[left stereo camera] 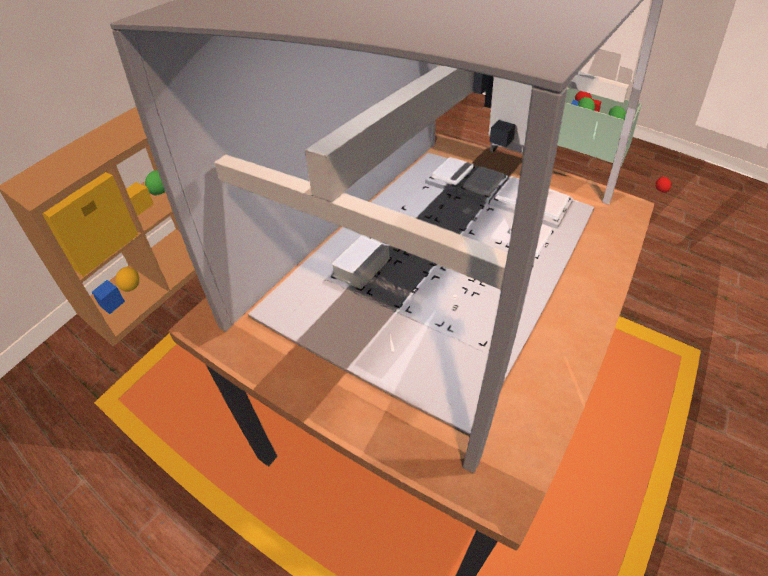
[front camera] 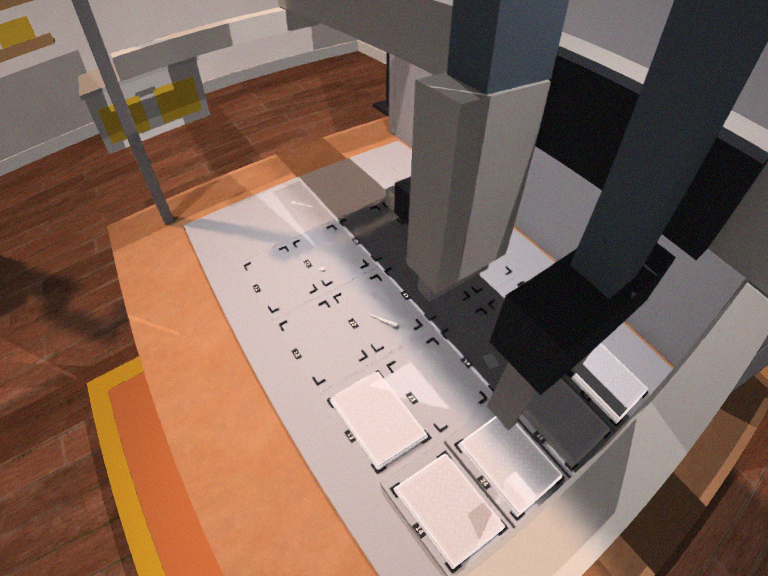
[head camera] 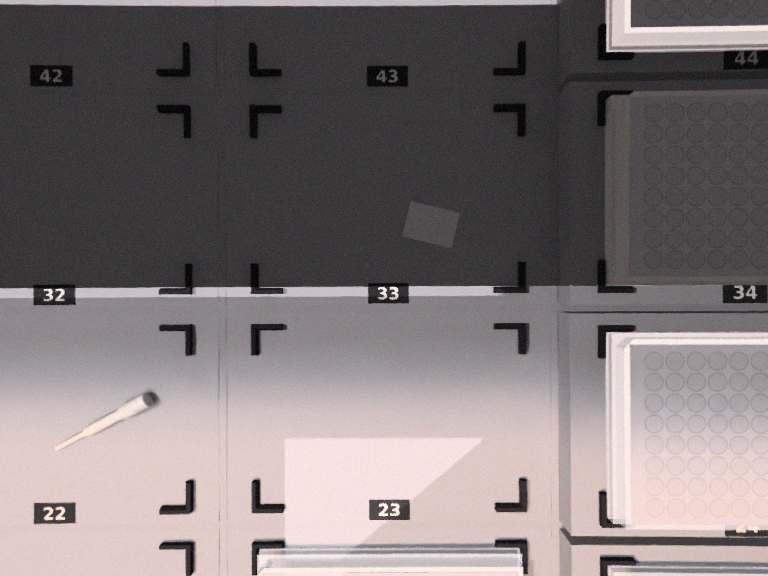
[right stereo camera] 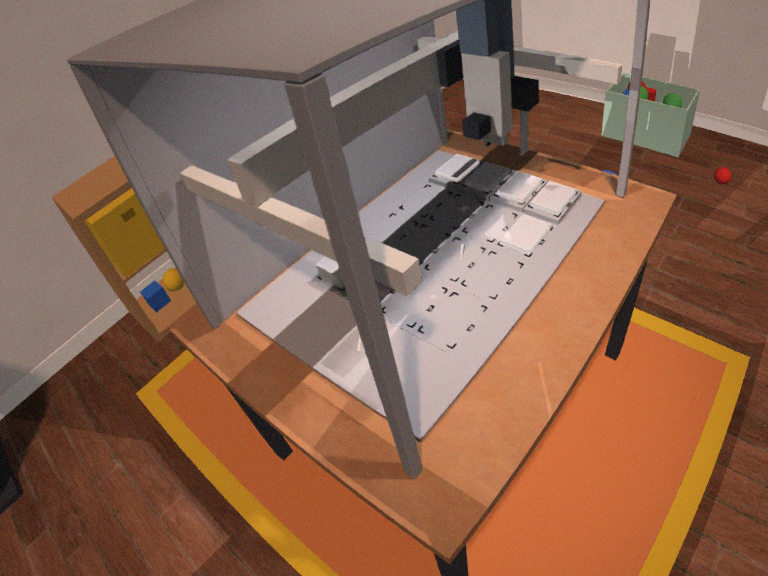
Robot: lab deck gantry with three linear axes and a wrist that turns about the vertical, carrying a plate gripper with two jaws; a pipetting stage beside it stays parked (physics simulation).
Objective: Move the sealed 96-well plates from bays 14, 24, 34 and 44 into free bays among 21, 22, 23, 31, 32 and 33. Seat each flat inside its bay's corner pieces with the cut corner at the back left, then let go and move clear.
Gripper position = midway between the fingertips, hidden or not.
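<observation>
I can see my gripper point(front camera: 533, 389), and the right stereo camera view gives me the gripper point(right stereo camera: 506, 147) too. There is also a tall box point(left stereo camera: 364, 258), though in the head camera view the box is out of frame.
</observation>
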